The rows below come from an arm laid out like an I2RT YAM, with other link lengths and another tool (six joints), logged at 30 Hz.
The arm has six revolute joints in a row. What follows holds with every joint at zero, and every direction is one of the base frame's.
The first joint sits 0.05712 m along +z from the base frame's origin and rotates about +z.
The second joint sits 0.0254 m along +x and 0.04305 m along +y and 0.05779 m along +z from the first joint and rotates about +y.
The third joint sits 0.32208 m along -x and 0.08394 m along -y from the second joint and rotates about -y.
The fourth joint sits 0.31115 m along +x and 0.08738 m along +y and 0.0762 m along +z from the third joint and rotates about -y.
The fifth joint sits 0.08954 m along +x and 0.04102 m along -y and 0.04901 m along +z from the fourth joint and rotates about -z.
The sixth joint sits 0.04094 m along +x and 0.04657 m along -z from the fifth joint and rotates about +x.
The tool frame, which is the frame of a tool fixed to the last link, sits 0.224 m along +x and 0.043 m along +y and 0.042 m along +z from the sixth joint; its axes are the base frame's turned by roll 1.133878, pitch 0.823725 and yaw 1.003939 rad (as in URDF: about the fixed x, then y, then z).
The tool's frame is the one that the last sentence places.
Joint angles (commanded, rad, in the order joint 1, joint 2, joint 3, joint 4, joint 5, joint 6), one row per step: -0.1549, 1.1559, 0.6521, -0.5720, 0.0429, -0.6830; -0.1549, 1.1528, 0.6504, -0.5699, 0.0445, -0.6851; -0.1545, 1.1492, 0.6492, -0.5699, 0.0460, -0.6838; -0.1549, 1.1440, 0.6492, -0.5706, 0.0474, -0.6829; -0.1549, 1.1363, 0.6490, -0.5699, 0.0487, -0.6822; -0.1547, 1.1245, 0.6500, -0.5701, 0.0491, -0.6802; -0.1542, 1.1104, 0.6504, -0.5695, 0.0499, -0.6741; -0.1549, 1.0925, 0.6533, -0.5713, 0.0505, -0.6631; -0.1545, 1.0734, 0.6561, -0.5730, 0.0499, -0.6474; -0.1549, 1.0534, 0.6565, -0.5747, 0.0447, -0.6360; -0.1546, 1.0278, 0.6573, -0.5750, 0.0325, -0.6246; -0.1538, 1.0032, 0.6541, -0.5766, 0.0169, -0.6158
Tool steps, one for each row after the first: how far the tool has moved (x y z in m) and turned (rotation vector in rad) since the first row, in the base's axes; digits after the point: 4 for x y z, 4 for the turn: 0.0001, -0.0004, 0.0005, -0.0029, -0.0030, 0.0011; 0.0001, -0.0007, 0.0012, -0.0040, -0.0053, -0.0004; 0.0004, -0.0013, 0.0029, -0.0055, -0.0097, -0.0022; 0.0012, -0.0018, 0.0056, -0.0075, -0.0177, -0.0035; 0.0027, -0.0020, 0.0104, -0.0088, -0.0303, -0.0053; 0.0045, -0.0024, 0.0159, -0.0088, -0.0459, -0.0105; 0.0070, -0.0033, 0.0238, -0.0068, -0.0660, -0.0210; 0.0096, -0.0035, 0.0324, -0.0014, -0.0880, -0.0337; 0.0111, -0.0025, 0.0402, 0.0062, -0.1085, -0.0411; 0.0133, 0.0004, 0.0509, 0.0190, -0.1370, -0.0436; 0.0135, 0.0048, 0.0588, 0.0341, -0.1592, -0.0415
